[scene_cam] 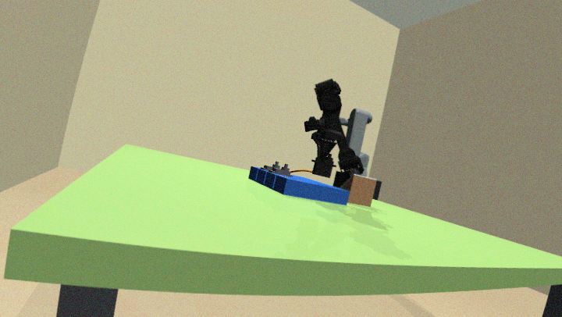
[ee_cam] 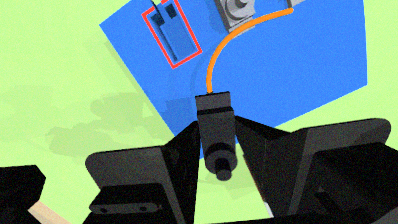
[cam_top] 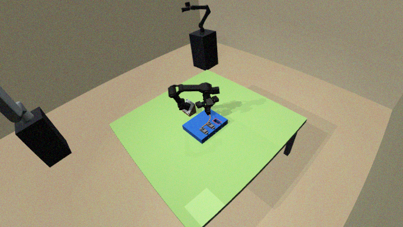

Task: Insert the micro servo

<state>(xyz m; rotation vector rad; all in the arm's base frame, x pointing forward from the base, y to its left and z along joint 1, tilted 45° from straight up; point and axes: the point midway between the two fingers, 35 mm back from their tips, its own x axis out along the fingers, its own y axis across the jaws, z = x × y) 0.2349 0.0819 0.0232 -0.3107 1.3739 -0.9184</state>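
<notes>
My gripper tip is now 20 mm past the blue deck, 70 mm to the left of it and 100 mm above it.
</notes>
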